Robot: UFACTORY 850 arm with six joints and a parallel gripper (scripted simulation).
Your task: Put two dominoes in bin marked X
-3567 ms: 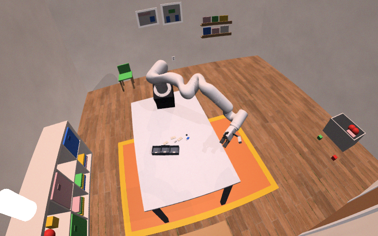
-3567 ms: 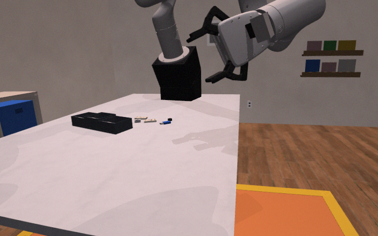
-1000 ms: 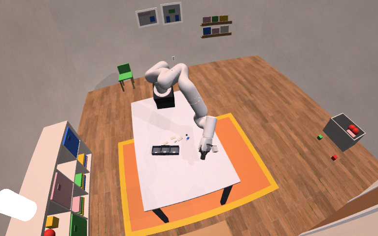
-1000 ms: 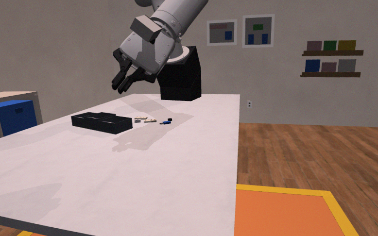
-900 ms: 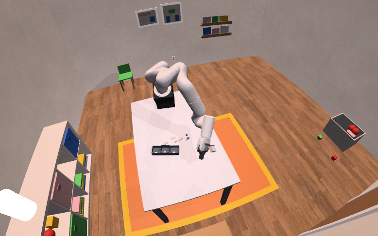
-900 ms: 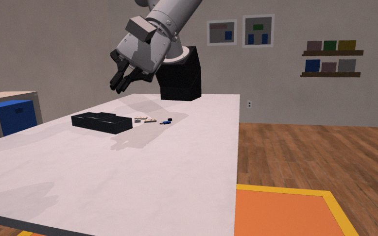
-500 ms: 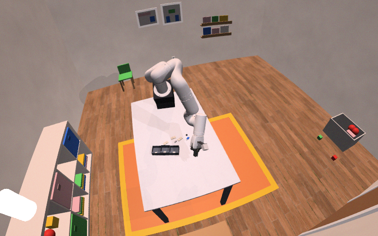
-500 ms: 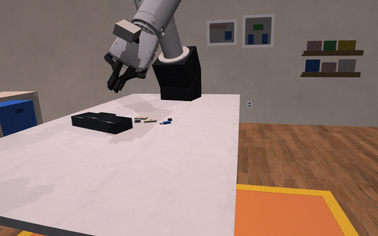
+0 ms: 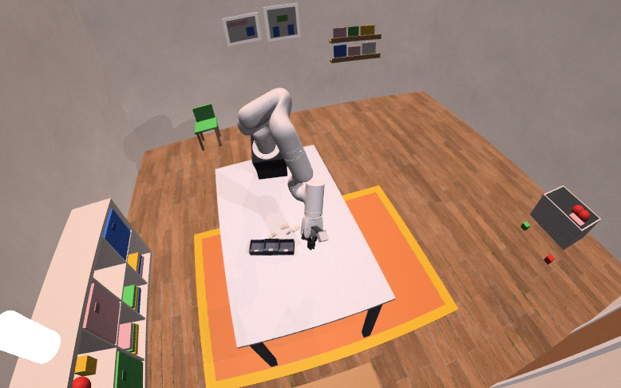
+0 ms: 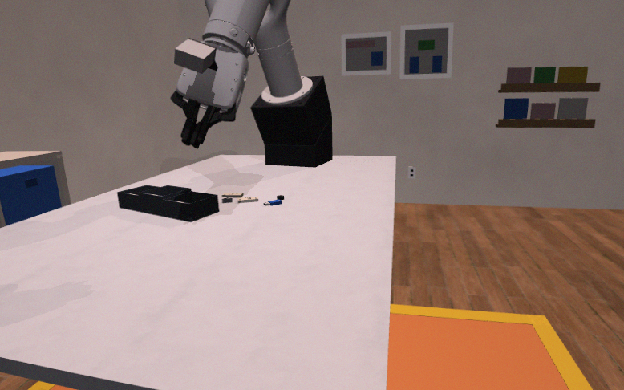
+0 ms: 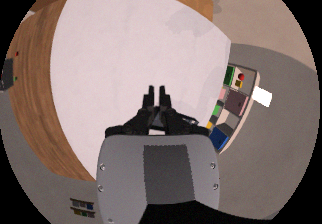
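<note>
The black bin tray is 21 cm behind my hand, 17 cm below it and 14 cm to the right of it. From my hand the other things lie so: blue USB stick: 23 cm behind, 19 cm below, 10 cm to the left; then small grey piece: 27 cm behind, 18 cm below, 1 cm to the right; then small black piece: 28 cm behind, 19 cm below, 12 cm to the left.
</note>
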